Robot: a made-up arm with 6 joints.
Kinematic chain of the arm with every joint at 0, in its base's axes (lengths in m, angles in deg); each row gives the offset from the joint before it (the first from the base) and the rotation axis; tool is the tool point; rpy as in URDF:
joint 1: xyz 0 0 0.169 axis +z
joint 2: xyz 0 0 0 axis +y
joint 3: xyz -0.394 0 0.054 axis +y
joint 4: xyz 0.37 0 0.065 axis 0.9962 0 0.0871
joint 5: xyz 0 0 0 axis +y
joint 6: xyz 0.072 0 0.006 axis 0.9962 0 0.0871
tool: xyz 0 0 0 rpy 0 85 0
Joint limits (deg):
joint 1: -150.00..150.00
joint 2: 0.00..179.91
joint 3: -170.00..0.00
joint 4: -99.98..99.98
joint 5: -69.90..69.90
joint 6: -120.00..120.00
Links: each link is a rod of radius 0.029 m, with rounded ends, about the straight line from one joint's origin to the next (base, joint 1, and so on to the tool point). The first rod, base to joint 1, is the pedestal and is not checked.
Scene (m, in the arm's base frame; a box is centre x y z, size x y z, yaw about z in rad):
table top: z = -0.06
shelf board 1: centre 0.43 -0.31 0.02 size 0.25 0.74 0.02 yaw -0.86
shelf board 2: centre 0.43 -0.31 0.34 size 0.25 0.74 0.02 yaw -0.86
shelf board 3: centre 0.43 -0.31 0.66 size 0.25 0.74 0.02 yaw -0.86
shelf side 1: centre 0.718 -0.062 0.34 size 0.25 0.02 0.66 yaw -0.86
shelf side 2: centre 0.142 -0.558 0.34 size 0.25 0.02 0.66 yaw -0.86
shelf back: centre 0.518 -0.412 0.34 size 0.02 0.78 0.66 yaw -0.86
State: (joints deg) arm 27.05 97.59 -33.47 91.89 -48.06 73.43
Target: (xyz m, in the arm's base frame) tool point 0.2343 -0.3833 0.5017
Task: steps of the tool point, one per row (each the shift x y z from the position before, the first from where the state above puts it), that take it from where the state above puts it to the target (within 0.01 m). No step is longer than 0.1 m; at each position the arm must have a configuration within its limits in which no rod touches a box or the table.
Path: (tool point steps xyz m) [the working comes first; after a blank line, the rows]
Joints at the target: -51.17 86.73 -68.16 87.35 -53.48 73.43
Straight joint move there: touches shelf board 2.

1: 0.0240 -0.0784 0.0475
2: -0.0013 -0.0836 0.0496
3: -0.0275 -0.0796 0.0508
4: -0.0514 -0.0666 0.0508
5: -0.0695 -0.0457 0.0499
6: -0.0793 -0.0194 0.0477
7: 0.0514 -0.0601 0.0079
8: 0.0528 -0.0609 -0.0079

